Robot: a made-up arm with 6 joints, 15 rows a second.
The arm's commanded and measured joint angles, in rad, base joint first. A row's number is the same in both.
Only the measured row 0 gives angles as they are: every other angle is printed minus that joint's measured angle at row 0.
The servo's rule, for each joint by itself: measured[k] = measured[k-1] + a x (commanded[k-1-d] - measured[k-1]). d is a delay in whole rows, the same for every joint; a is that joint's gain. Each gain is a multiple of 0.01, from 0.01 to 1. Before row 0 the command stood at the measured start. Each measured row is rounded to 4 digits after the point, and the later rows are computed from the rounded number. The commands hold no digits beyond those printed.
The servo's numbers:
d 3
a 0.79 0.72 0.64 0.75 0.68 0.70
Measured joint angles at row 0:
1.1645, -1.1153, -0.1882, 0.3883, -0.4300, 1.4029
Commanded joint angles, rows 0 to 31:
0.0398, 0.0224, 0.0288, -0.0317, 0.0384, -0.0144
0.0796, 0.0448, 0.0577, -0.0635, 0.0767, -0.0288
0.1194, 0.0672, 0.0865, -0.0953, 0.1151, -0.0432
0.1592, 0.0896, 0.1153, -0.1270, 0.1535, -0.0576
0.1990, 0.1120, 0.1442, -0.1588, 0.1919, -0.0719
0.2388, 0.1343, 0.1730, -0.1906, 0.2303, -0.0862
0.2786, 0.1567, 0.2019, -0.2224, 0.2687, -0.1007
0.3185, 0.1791, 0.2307, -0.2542, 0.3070, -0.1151
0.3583, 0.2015, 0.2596, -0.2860, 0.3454, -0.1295
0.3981, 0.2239, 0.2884, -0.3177, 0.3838, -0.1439
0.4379, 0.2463, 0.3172, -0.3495, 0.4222, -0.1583
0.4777, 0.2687, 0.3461, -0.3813, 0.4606, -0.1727
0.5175, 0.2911, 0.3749, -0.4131, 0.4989, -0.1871
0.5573, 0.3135, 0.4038, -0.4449, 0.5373, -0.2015
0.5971, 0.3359, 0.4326, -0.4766, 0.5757, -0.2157
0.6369, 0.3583, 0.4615, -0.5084, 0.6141, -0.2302
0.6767, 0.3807, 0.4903, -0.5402, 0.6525, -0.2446
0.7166, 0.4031, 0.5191, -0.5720, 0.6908, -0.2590
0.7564, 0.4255, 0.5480, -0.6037, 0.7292, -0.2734
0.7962, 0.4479, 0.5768, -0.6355, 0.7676, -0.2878
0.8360, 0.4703, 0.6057, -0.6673, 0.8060, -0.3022
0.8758, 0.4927, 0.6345, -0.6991, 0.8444, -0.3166
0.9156, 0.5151, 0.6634, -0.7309, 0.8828, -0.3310
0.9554, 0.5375, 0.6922, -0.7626, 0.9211, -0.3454
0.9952, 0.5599, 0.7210, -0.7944, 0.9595, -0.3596
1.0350, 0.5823, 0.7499, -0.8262, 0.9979, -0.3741
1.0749, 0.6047, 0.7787, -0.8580, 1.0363, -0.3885
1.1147, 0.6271, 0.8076, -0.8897, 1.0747, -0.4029
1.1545, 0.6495, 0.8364, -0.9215, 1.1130, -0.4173
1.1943, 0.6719, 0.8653, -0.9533, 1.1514, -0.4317
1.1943, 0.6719, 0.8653, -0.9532, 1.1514, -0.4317
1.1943, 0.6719, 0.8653, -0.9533, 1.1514, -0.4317
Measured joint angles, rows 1 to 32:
0.0000, 0.0000, 0.0000, 0.0000, 0.0000, 0.0000
0.0000, 0.0000, 0.0000, 0.0000, 0.0000, 0.0000
0.0000, 0.0000, 0.0000, 0.0000, 0.0000, 0.0000
0.0314, 0.0161, 0.0184, -0.0238, 0.0261, -0.0101
0.0695, 0.0368, 0.0436, -0.0536, 0.0605, -0.0232
0.1089, 0.0587, 0.0711, -0.0849, 0.0976, -0.0372
0.1486, 0.0809, 0.0994, -0.1165, 0.1356, -0.0515
0.1884, 0.1033, 0.1281, -0.1482, 0.1739, -0.0658
0.2282, 0.1256, 0.1568, -0.1800, 0.2123, -0.0801
0.2680, 0.1480, 0.1857, -0.2118, 0.2507, -0.0945
0.3079, 0.1704, 0.2145, -0.2436, 0.2890, -0.1089
0.3477, 0.1928, 0.2434, -0.2754, 0.3274, -0.1233
0.3875, 0.2152, 0.2722, -0.3071, 0.3658, -0.1377
0.4273, 0.2376, 0.3010, -0.3389, 0.4042, -0.1521
0.4671, 0.2600, 0.3299, -0.3707, 0.4426, -0.1665
0.5069, 0.2824, 0.3587, -0.4025, 0.4809, -0.1809
0.5467, 0.3048, 0.3876, -0.4343, 0.5193, -0.1953
0.5865, 0.3272, 0.4164, -0.4660, 0.5577, -0.2096
0.6263, 0.3496, 0.4453, -0.4978, 0.5961, -0.2240
0.6661, 0.3720, 0.4741, -0.5296, 0.6345, -0.2384
0.7060, 0.3944, 0.5029, -0.5614, 0.6728, -0.2528
0.7458, 0.4168, 0.5318, -0.5931, 0.7112, -0.2672
0.7856, 0.4392, 0.5606, -0.6249, 0.7496, -0.2816
0.8254, 0.4616, 0.5895, -0.6567, 0.7880, -0.2960
0.8652, 0.4840, 0.6183, -0.6885, 0.8264, -0.3104
0.9050, 0.5064, 0.6472, -0.7203, 0.8648, -0.3248
0.9448, 0.5288, 0.6760, -0.7520, 0.9031, -0.3392
0.9846, 0.5512, 0.7048, -0.7838, 0.9415, -0.3535
1.0244, 0.5736, 0.7337, -0.8156, 0.9799, -0.3679
1.0643, 0.5960, 0.7625, -0.8474, 1.0183, -0.3823
1.1041, 0.6184, 0.7914, -0.8791, 1.0567, -0.3967
1.1439, 0.6408, 0.8202, -0.9109, 1.0950, -0.4111

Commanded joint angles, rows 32 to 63:
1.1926, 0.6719, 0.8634, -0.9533, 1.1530, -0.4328
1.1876, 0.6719, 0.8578, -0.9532, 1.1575, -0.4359
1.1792, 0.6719, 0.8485, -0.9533, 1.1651, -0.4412
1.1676, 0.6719, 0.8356, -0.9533, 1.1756, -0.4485
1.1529, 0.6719, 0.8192, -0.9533, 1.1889, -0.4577
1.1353, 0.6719, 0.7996, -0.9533, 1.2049, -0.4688
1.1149, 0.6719, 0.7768, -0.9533, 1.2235, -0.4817
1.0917, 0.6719, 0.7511, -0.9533, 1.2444, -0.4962
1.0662, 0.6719, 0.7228, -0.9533, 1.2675, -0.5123
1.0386, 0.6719, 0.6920, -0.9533, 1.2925, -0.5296
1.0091, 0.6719, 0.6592, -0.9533, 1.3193, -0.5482
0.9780, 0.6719, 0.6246, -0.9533, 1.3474, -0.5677
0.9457, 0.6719, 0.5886, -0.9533, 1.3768, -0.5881
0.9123, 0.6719, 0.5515, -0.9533, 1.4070, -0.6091
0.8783, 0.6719, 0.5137, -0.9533, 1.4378, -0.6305
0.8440, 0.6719, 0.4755, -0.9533, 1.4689, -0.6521
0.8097, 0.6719, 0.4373, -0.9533, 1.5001, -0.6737
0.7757, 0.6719, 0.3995, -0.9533, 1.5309, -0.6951
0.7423, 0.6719, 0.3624, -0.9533, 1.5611, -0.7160
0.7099, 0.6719, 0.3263, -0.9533, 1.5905, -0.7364
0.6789, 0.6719, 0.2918, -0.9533, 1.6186, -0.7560
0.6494, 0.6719, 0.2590, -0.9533, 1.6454, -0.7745
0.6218, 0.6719, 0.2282, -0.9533, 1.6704, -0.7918
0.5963, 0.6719, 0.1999, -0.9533, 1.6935, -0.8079
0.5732, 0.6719, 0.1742, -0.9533, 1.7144, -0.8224
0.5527, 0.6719, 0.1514, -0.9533, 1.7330, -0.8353
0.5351, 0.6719, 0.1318, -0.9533, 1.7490, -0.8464
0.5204, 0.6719, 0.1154, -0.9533, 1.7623, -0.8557
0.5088, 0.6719, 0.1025, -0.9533, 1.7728, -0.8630
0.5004, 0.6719, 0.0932, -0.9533, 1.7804, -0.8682
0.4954, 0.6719, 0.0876, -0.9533, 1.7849, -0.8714
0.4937, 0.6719, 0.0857, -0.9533, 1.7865, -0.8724
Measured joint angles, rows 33 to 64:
1.1837, 0.6632, 0.8491, -0.9427, 1.1334, -0.4255
1.1921, 0.6695, 0.8595, -0.9506, 1.1456, -0.4298
1.1938, 0.6712, 0.8632, -0.9526, 1.1495, -0.4311
1.1929, 0.6717, 0.8633, -0.9531, 1.1519, -0.4323
1.1887, 0.6718, 0.8598, -0.9532, 1.1557, -0.4348
1.1812, 0.6719, 0.8526, -0.9533, 1.1621, -0.4393
1.1705, 0.6719, 0.8417, -0.9533, 1.1713, -0.4457
1.1566, 0.6719, 0.8273, -0.9533, 1.1833, -0.4541
1.1398, 0.6719, 0.8096, -0.9533, 1.1980, -0.4644
1.1201, 0.6719, 0.7886, -0.9533, 1.2153, -0.4765
1.0977, 0.6719, 0.7646, -0.9533, 1.2351, -0.4903
1.0728, 0.6719, 0.7378, -0.9533, 1.2571, -0.5057
1.0458, 0.6719, 0.7085, -0.9533, 1.2812, -0.5224
1.0168, 0.6719, 0.6769, -0.9533, 1.3071, -0.5405
0.9861, 0.6719, 0.6434, -0.9533, 1.3345, -0.5595
0.9542, 0.6719, 0.6083, -0.9533, 1.3633, -0.5795
0.9211, 0.6719, 0.5719, -0.9533, 1.3930, -0.6002
0.8873, 0.6719, 0.5347, -0.9533, 1.4235, -0.6214
0.8531, 0.6719, 0.4968, -0.9533, 1.4544, -0.6429
0.8188, 0.6719, 0.4587, -0.9533, 1.4855, -0.6645
0.7848, 0.6719, 0.4208, -0.9533, 1.5164, -0.6859
0.7512, 0.6719, 0.3834, -0.9533, 1.5468, -0.7070
0.7186, 0.6719, 0.3469, -0.9533, 1.5765, -0.7276
0.6872, 0.6719, 0.3116, -0.9533, 1.6051, -0.7475
0.6573, 0.6719, 0.2779, -0.9533, 1.6325, -0.7664
0.6293, 0.6719, 0.2461, -0.9533, 1.6583, -0.7842
0.6032, 0.6719, 0.2165, -0.9533, 1.6822, -0.8008
0.5795, 0.6719, 0.1894, -0.9533, 1.7041, -0.8159
0.5583, 0.6719, 0.1651, -0.9533, 1.7238, -0.8295
0.5400, 0.6719, 0.1438, -0.9533, 1.7409, -0.8413
0.5245, 0.6719, 0.1256, -0.9533, 1.7555, -0.8514
0.5121, 0.6719, 0.1108, -0.9533, 1.7673, -0.8595

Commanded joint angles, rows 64 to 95:
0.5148, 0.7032, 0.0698, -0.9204, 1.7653, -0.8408
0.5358, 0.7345, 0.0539, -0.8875, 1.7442, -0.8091
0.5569, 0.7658, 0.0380, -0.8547, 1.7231, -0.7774
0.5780, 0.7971, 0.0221, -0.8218, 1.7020, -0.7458
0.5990, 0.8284, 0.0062, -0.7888, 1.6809, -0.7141
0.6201, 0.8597, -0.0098, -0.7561, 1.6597, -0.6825
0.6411, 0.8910, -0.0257, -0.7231, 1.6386, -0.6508
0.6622, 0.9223, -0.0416, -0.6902, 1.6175, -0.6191
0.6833, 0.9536, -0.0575, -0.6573, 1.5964, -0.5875
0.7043, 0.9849, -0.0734, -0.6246, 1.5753, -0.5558
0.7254, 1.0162, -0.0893, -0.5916, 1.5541, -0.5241
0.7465, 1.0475, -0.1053, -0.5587, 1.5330, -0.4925
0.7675, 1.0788, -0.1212, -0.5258, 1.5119, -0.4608
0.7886, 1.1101, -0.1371, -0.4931, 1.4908, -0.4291
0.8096, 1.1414, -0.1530, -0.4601, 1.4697, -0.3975
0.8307, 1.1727, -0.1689, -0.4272, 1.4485, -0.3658
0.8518, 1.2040, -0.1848, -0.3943, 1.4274, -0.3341
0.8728, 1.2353, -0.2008, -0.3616, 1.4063, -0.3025
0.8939, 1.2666, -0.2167, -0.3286, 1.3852, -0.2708
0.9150, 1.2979, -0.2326, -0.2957, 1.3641, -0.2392
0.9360, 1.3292, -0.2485, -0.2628, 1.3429, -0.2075
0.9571, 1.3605, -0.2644, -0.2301, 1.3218, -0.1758
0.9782, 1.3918, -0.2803, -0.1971, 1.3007, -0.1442
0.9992, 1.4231, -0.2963, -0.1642, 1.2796, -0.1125
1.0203, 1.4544, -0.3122, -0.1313, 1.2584, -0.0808
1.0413, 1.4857, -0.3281, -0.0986, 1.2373, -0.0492
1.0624, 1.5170, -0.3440, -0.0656, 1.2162, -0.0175
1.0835, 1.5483, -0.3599, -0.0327, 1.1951, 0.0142
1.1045, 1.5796, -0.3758, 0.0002, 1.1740, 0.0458
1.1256, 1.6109, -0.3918, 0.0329, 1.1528, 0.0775
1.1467, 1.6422, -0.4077, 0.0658, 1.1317, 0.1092
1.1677, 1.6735, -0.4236, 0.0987, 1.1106, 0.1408
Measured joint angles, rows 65 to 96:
0.5029, 0.6719, 0.0995, -0.9533, 1.7762, -0.8656
0.4970, 0.6719, 0.0919, -0.9533, 1.7821, -0.8697
0.4944, 0.6719, 0.0879, -0.9533, 1.7851, -0.8716
0.5105, 0.6944, 0.0763, -0.9286, 1.7716, -0.8500
0.5305, 0.7233, 0.0620, -0.8978, 1.7530, -0.8214
0.5514, 0.7539, 0.0466, -0.8655, 1.7327, -0.7906
0.5724, 0.7850, 0.0309, -0.8327, 1.7118, -0.7592
0.5934, 0.8162, 0.0151, -0.7998, 1.6908, -0.7276
0.6145, 0.8475, -0.0008, -0.7670, 1.6697, -0.6960
0.6355, 0.8788, -0.0167, -0.7341, 1.6486, -0.6644
0.6566, 0.9101, -0.0326, -0.7012, 1.6275, -0.6327
0.6777, 0.9414, -0.0485, -0.6683, 1.6064, -0.6011
0.6987, 0.9727, -0.0644, -0.6355, 1.5853, -0.5694
0.7198, 1.0040, -0.0803, -0.6026, 1.5641, -0.5377
0.7409, 1.0353, -0.0963, -0.5697, 1.5430, -0.5061
0.7619, 1.0666, -0.1122, -0.5368, 1.5219, -0.4744
0.7830, 1.0979, -0.1281, -0.5040, 1.5008, -0.4427
0.8040, 1.1292, -0.1440, -0.4711, 1.4797, -0.4111
0.8251, 1.1605, -0.1599, -0.4382, 1.4585, -0.3794
0.8462, 1.1918, -0.1758, -0.4053, 1.4374, -0.3477
0.8672, 1.2231, -0.1918, -0.3725, 1.4163, -0.3161
0.8883, 1.2544, -0.2077, -0.3396, 1.3952, -0.2844
0.9094, 1.2857, -0.2236, -0.3067, 1.3741, -0.2528
0.9304, 1.3170, -0.2395, -0.2738, 1.3529, -0.2211
0.9515, 1.3483, -0.2554, -0.2410, 1.3318, -0.1894
0.9726, 1.3796, -0.2713, -0.2081, 1.3107, -0.1578
0.9936, 1.4109, -0.2873, -0.1752, 1.2896, -0.1261
1.0147, 1.4422, -0.3032, -0.1423, 1.2684, -0.0944
1.0357, 1.4735, -0.3191, -0.1095, 1.2473, -0.0628
1.0568, 1.5048, -0.3350, -0.0766, 1.2262, -0.0311
1.0779, 1.5361, -0.3509, -0.0437, 1.2051, 0.0006
1.0989, 1.5674, -0.3668, -0.0108, 1.1840, 0.0322

